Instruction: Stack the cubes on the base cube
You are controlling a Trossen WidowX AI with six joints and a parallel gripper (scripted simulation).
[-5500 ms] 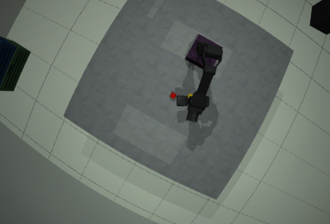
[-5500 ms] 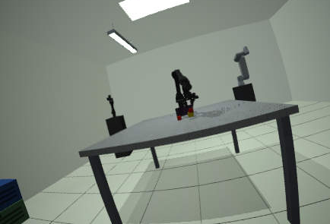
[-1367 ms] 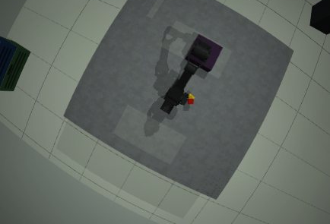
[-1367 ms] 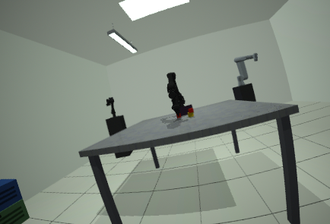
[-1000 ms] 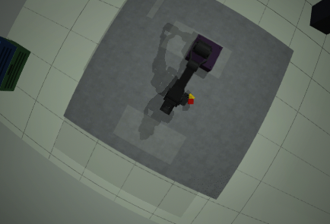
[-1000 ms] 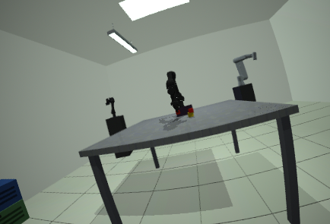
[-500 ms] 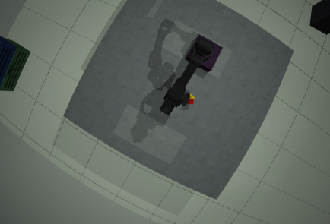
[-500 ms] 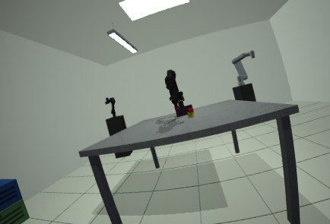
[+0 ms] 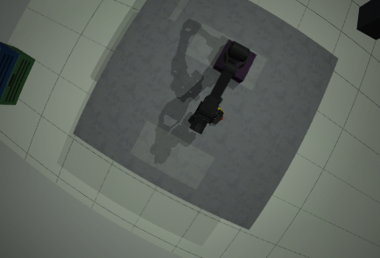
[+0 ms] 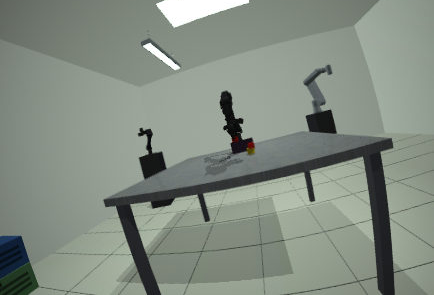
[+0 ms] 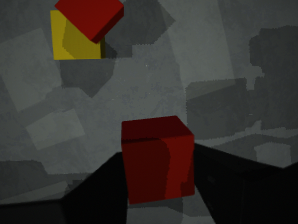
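The yellow cube is 100 mm below my gripper tip, 90 mm to the left of it and 20 mm behind it.
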